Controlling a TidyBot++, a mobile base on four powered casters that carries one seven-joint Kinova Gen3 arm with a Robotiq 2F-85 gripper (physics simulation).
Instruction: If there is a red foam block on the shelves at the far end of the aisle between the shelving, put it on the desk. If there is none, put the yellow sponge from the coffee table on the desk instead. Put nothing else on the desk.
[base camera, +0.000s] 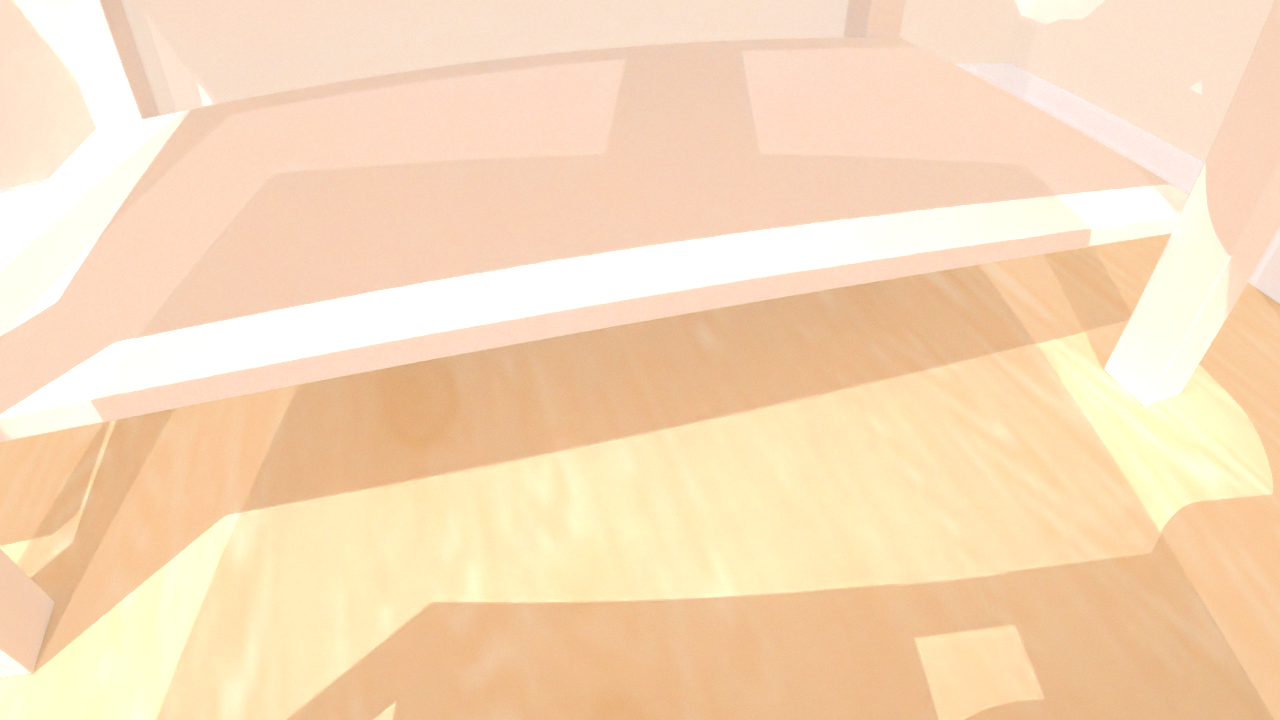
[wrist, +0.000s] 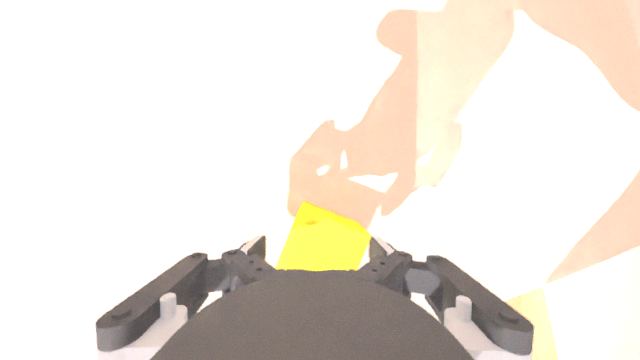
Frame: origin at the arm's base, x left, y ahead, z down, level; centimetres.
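Where they show: gripper, fingertip midpoint: (wrist: 317, 247).
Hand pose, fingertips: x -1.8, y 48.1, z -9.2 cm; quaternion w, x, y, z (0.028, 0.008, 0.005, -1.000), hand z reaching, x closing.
Each offset is from my fingertips to the top centre of the thing. "*": to the spot under its first point. Level surfaces: height alone.
The yellow sponge {dy -2.3, dx +0.6, dz -0.6 cm} (wrist: 322, 245) lies on the pale, overexposed top of the coffee table {dz +3.9 cm} (wrist: 150, 150) in the wrist view. Its near end is hidden behind the dark gripper body. My gripper (wrist: 317, 247) is open, with one fingertip to the left of the sponge and the other close to its right edge. The sponge shows between the spread fingers and is not gripped; how high the fingertips are above the table top is hard to tell. A red foam block, the shelves and the desk do not show in either view.
In the base view a low pale board {dz +33.9 cm} (base camera: 626, 277) with a bright front edge spans the picture just ahead of the base. A pale leg {* dy -2.8, dx -41.3, dz +43.6 cm} (base camera: 1163, 349) stands at its right, and part of another leg {* dy -20.9, dx +36.7, dz +46.3 cm} (base camera: 19, 613) shows at lower left. Wooden floor {dz +48.9 cm} (base camera: 671, 501) runs underneath.
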